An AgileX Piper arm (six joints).
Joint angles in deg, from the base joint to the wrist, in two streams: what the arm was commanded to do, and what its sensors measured. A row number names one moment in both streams.
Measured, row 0:
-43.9 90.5 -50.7 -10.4 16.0 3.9
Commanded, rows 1 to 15:
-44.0 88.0 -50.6 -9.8 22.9 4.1
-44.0 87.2 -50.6 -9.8 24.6 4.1
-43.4 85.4 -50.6 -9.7 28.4 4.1
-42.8 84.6 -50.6 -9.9 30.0 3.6
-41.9 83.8 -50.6 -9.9 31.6 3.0
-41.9 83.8 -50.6 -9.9 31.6 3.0
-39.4 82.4 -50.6 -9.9 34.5 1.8
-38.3 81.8 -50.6 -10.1 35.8 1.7
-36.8 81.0 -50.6 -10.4 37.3 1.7
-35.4 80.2 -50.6 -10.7 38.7 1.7
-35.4 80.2 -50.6 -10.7 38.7 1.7
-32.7 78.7 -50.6 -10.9 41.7 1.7
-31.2 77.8 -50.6 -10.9 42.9 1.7
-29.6 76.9 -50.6 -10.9 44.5 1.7
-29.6 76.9 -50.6 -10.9 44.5 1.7
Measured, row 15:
-32.7 79.1 -50.7 -10.3 40.6 2.3
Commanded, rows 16 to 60:
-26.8 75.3 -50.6 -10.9 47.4 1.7
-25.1 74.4 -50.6 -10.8 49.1 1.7
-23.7 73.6 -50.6 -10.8 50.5 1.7
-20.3 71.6 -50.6 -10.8 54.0 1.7
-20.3 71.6 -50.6 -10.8 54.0 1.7
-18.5 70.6 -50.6 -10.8 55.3 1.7
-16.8 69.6 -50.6 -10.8 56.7 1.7
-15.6 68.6 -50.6 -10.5 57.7 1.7
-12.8 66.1 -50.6 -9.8 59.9 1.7
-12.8 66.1 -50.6 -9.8 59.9 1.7
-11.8 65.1 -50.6 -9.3 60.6 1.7
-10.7 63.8 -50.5 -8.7 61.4 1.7
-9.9 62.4 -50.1 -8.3 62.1 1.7
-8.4 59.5 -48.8 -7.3 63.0 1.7
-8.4 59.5 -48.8 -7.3 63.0 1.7
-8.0 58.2 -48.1 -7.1 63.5 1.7
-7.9 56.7 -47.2 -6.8 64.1 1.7
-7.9 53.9 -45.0 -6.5 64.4 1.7
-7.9 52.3 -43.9 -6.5 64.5 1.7
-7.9 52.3 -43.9 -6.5 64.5 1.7
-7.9 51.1 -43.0 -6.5 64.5 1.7
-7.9 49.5 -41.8 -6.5 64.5 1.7
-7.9 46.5 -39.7 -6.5 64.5 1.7
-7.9 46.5 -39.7 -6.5 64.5 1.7
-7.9 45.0 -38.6 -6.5 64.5 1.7
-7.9 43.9 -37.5 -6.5 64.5 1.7
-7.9 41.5 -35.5 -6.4 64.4 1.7
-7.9 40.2 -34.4 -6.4 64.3 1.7
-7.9 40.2 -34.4 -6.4 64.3 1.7
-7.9 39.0 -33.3 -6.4 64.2 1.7
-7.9 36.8 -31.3 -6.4 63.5 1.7
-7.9 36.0 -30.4 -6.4 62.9 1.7
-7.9 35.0 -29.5 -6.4 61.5 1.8
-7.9 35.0 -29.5 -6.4 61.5 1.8
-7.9 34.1 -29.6 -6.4 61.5 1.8
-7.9 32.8 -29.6 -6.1 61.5 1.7
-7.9 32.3 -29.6 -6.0 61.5 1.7
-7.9 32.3 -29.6 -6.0 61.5 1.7
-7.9 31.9 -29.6 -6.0 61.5 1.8
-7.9 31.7 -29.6 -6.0 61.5 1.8
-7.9 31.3 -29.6 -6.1 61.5 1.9
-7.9 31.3 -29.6 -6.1 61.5 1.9
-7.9 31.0 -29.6 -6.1 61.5 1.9
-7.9 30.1 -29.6 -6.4 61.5 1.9
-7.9 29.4 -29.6 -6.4 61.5 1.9
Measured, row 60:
-8.0 30.9 -30.0 -6.2 62.2 2.1
